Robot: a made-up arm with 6 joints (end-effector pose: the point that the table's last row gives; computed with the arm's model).
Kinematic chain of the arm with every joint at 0, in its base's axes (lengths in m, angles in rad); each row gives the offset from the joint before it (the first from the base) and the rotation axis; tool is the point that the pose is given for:
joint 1: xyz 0 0 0.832 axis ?
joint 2: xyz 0.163 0 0 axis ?
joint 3: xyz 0 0 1.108 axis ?
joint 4: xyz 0 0 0.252 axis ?
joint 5: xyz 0.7 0 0 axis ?
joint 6: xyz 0.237 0 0 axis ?
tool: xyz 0 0 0
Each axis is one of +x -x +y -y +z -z.
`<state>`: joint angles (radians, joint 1 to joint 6).
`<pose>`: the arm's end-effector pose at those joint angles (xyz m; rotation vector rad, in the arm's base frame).
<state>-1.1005 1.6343 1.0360 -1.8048 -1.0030 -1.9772</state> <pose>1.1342 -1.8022 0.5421 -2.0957 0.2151 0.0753</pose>
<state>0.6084 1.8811 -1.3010 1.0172 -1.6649 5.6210</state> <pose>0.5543 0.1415 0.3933 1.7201 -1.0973 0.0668</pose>
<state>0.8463 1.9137 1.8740 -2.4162 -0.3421 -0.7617</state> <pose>1.3797 1.6385 0.7341 -2.5800 -1.5428 -0.2664</pose>
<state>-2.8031 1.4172 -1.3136 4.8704 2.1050 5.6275</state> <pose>-0.8595 -0.0890 0.5097 -0.1143 -0.6220 2.3787</pose>
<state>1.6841 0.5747 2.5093 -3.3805 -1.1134 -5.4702</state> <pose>0.0443 0.0557 2.3508 -0.6935 0.3674 -1.2202</pose>
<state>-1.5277 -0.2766 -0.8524 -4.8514 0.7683 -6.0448</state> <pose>0.1948 -0.7324 1.6544 -1.1199 0.7104 -0.4053</pose>
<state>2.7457 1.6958 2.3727 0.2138 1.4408 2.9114</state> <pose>-1.4311 0.5441 1.5270 0.0826 -1.0876 -0.4454</pose>
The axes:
joint 1: +z
joint 2: +y
joint 3: -y
joint 4: -x
joint 5: -y
joint 6: -x

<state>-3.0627 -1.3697 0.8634 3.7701 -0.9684 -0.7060</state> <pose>1.7626 0.0242 1.4591 0.3227 -0.1078 -0.4169</pose>
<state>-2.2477 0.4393 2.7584 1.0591 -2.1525 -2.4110</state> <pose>-0.2179 0.0045 2.1469 -0.1131 3.0148 0.1419</pose>
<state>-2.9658 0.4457 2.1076 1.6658 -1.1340 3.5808</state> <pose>-0.3294 0.1586 2.6039 -2.1304 -2.0569 -0.8096</pose>
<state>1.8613 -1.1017 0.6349 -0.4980 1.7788 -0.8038</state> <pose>0.5020 -1.2926 1.8998 -1.9715 0.9867 -0.0233</pose>
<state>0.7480 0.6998 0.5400 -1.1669 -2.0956 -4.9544</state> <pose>0.9550 1.1434 1.7563 -0.2630 0.8701 2.7099</pose>
